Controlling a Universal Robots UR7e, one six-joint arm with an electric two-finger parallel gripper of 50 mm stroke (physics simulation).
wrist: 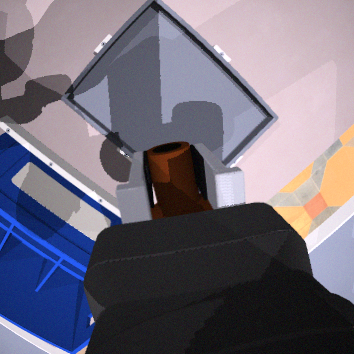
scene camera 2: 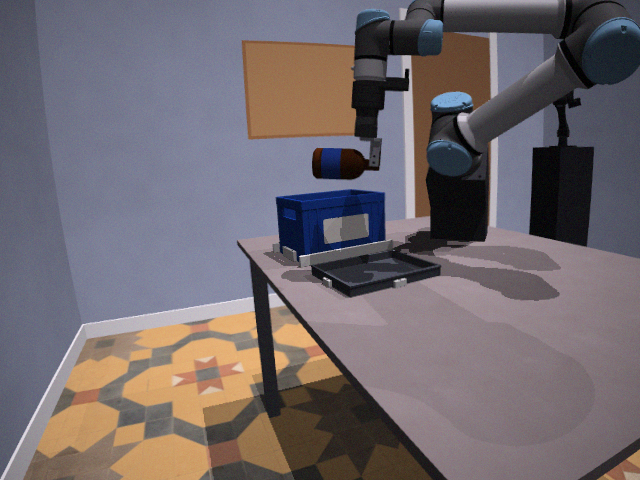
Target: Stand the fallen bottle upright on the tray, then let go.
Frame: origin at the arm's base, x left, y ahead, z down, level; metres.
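Seen in the pictures: gripper, fingertip midpoint: (wrist: 170, 164) (scene camera 2: 374, 165).
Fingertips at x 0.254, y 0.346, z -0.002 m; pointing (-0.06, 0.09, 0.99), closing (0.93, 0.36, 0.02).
Observation:
Offsets run from my fingertips to a thing's top centre. Level surfaces: height alone.
A brown bottle @[dx -0.019, dy +0.063, dz -0.049 m] (scene camera 2: 338, 163) (wrist: 172, 170) with a blue band hangs in the air on its side, its neck at the right and its base at the left in the scene view. My gripper (scene camera 2: 374, 161) (wrist: 170, 164) points down and is shut on the bottle's neck. In the wrist view the bottle's mouth shows between the two fingers, and its body is hidden behind the gripper housing. The dark tray @[dx +0.017, dy +0.010, dz +0.236 m] (scene camera 2: 350, 291) (wrist: 215, 60) lies flat on the table, well below the bottle, with no object in it.
A blue crate @[dx -0.258, dy +0.071, dz +0.087 m] (scene camera 2: 305, 227) (wrist: 50, 295) stands on the table behind the tray, below the held bottle in the scene view. A light rail @[dx -0.165, dy +0.036, dz +0.232 m] (scene camera 2: 346, 253) (wrist: 72, 180) runs between crate and tray. Small light clips sit at the tray's sides. The table @[dz +0.262 m] (scene camera 2: 465, 351) edge is near the tray.

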